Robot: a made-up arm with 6 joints.
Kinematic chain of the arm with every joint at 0, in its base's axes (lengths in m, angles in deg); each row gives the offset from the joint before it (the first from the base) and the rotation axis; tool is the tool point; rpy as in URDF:
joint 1: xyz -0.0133 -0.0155 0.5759 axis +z
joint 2: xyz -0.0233 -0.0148 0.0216 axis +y
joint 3: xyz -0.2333 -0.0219 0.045 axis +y
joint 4: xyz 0.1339 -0.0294 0.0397 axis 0.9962 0 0.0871
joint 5: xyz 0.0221 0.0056 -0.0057 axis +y
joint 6: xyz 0.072 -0.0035 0.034 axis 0.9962 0 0.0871
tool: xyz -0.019 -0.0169 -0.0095 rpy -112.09 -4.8 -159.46
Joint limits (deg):
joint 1: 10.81..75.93
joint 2: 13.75..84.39
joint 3: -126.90..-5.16
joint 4: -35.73..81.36
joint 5: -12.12..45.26
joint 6: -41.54..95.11
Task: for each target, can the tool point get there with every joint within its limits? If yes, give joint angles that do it. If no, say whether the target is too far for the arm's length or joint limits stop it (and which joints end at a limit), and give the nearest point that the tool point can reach.
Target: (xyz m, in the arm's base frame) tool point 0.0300 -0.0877 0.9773
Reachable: yes | joints 34.81 49.62 -89.59 25.30 11.26 -19.68
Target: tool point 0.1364 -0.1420 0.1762
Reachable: no: joint limits stop it (at a limit: joint 1, joint 2, joint 3, joint 6) | nearest point 0.0704 -0.0841 0.6238 | short by 0.456 m
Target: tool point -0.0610 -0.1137 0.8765
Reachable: yes | joints 19.42 20.31 -54.43 23.90 2.50 24.41
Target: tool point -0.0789 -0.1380 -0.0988
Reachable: no: too far | nearest point 0.0571 -0.0726 0.6219 | short by 0.736 m
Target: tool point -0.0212 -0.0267 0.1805
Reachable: no: joint limits stop it (at a limit: joint 1, joint 2, joint 3, joint 5, joint 6) | nearest point 0.0559 -0.0622 0.6221 | short by 0.450 m
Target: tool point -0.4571 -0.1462 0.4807
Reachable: no: joint limits stop it (at a limit: joint 1, joint 2, joint 3, joint 5, joint 6) | nearest point -0.3897 -0.1515 0.8459 | short by 0.371 m
